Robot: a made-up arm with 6 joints.
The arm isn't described. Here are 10 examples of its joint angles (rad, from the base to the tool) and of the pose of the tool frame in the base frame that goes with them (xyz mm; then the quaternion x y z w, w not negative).
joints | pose
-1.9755 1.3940 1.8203 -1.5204 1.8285 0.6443 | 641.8 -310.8 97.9 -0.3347 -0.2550 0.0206 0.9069
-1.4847 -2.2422 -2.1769 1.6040 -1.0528 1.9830 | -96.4 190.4 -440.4 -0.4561 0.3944 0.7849 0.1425
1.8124 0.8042 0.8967 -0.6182 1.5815 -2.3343 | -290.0 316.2 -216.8 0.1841 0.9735 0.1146 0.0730
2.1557 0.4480 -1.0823 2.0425 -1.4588 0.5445 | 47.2 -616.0 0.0 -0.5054 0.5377 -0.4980 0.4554
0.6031 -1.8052 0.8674 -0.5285 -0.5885 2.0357 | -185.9 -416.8 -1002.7 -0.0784 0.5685 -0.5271 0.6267
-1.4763 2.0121 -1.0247 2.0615 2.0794 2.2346 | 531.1 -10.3 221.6 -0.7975 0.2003 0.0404 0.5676
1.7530 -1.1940 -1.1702 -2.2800 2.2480 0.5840 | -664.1 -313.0 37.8 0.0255 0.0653 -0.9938 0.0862
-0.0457 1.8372 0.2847 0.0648 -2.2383 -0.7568 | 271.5 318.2 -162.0 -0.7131 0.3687 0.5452 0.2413
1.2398 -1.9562 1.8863 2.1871 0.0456 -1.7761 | 76.1 -989.8 158.8 -0.3045 -0.0483 -0.9319 0.1912
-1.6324 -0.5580 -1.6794 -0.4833 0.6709 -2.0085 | 109.8 143.4 -72.2 0.9762 0.2041 0.0195 0.0711
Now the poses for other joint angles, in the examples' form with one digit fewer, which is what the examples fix.
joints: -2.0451 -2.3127 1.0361 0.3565 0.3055 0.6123
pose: 94 321 941 0.107 -0.718 -0.533 0.435
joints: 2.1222 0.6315 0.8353 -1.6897 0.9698 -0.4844
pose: -38 439 -445 -0.226 0.353 0.423 0.803
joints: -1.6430 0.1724 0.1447 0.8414 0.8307 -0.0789
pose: 33 365 482 0.805 0.430 0.286 0.292
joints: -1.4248 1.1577 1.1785 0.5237 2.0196 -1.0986
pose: -95 -344 662 -0.276 -0.504 -0.548 0.607
